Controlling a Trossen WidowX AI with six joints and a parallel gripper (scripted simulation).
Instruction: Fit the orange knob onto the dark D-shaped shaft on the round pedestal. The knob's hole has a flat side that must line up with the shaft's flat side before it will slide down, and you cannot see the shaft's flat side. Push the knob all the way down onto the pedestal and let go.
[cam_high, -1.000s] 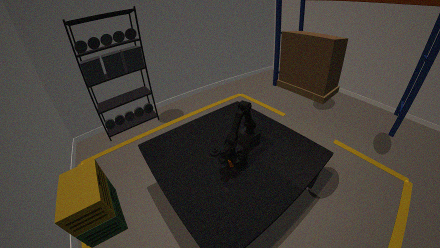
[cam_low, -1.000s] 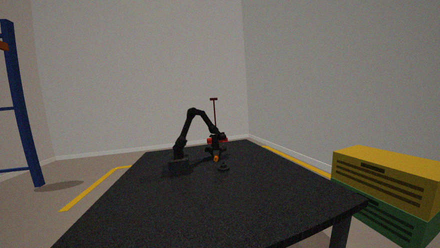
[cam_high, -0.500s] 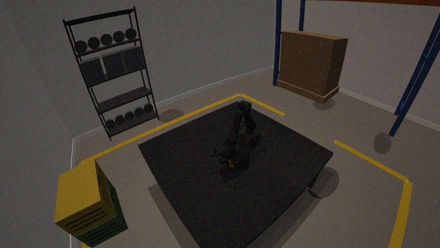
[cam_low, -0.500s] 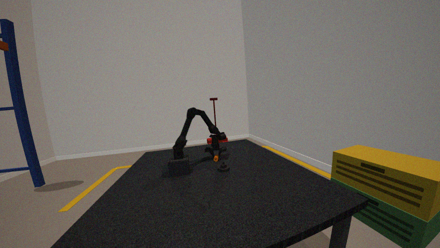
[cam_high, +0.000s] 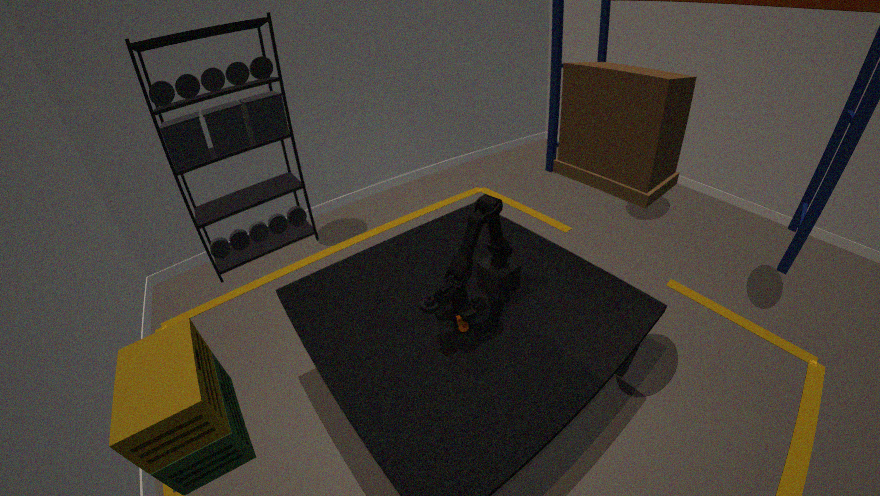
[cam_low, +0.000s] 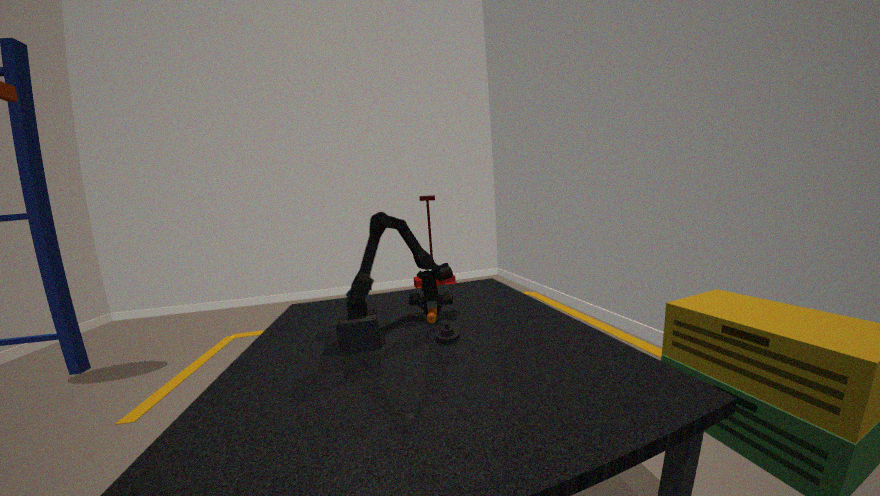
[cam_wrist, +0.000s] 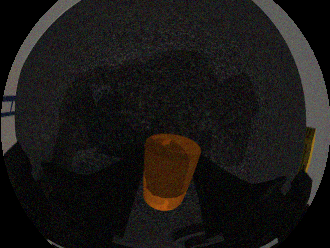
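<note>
Now: gripper tip 20 mm to the left of the orange knob and 10 mm below it. Also, from my gripper tip: round pedestal 200 mm to the right, 20 mm ahead, 10 mm above.
</note>
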